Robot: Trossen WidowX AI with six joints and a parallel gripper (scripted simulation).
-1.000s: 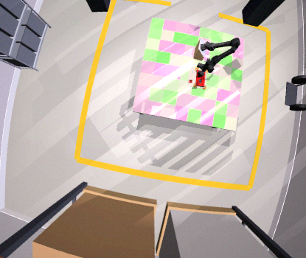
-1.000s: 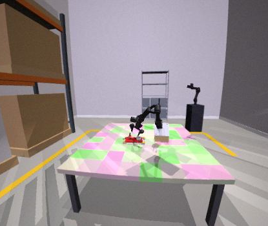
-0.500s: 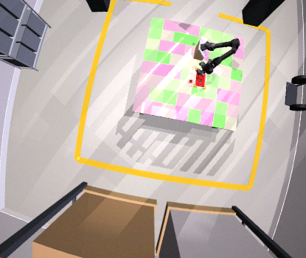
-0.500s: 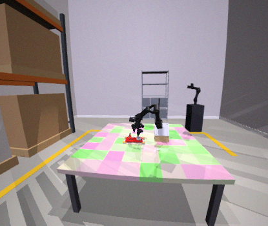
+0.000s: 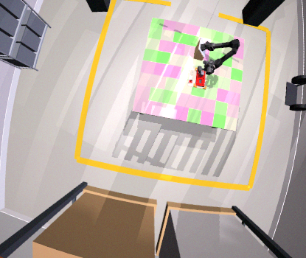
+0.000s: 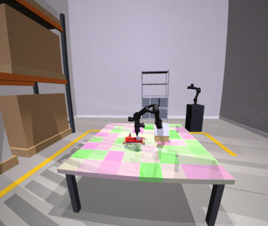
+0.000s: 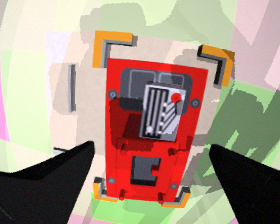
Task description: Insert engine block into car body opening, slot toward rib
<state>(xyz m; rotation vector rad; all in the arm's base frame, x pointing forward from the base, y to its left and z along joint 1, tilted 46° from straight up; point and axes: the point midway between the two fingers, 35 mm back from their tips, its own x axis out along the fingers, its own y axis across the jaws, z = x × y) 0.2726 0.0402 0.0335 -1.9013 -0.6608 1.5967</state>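
My gripper tip is now 50 mm above the grey striped engine block and 20 mm past it.
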